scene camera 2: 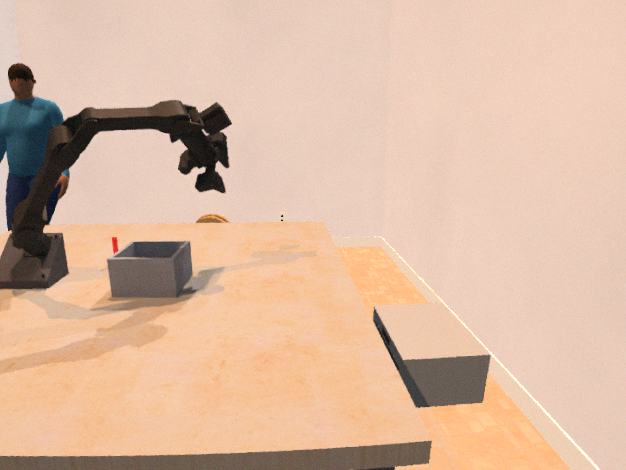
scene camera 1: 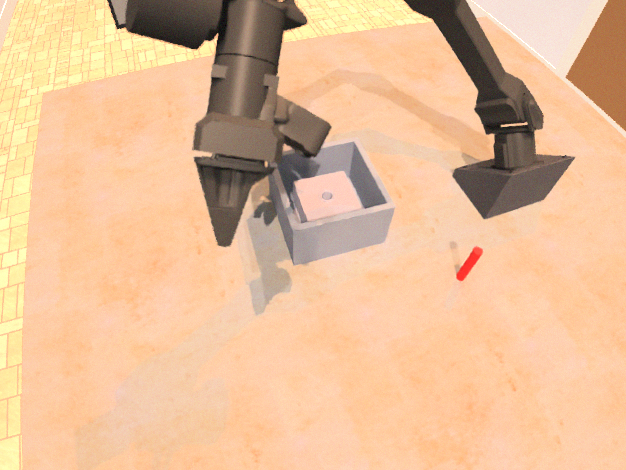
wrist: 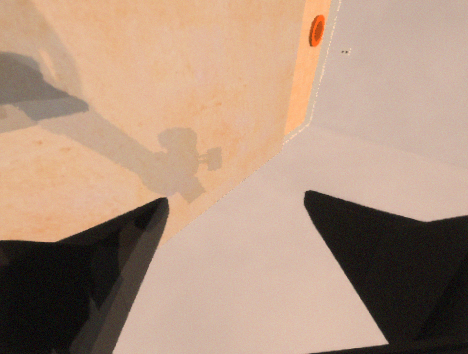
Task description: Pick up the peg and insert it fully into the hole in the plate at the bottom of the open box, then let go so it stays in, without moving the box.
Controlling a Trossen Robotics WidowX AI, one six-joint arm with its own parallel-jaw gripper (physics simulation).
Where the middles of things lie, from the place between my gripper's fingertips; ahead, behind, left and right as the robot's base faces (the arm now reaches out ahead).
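The grey box point(scene camera 1: 310, 241) is 180 mm behind my hand and 160 mm to the right of it, and 200 mm below it. As for the pale plate point(scene camera 1: 319, 197), I see it 160 mm to the right of my hand, 220 mm lower than the hand and 180 mm behind it.
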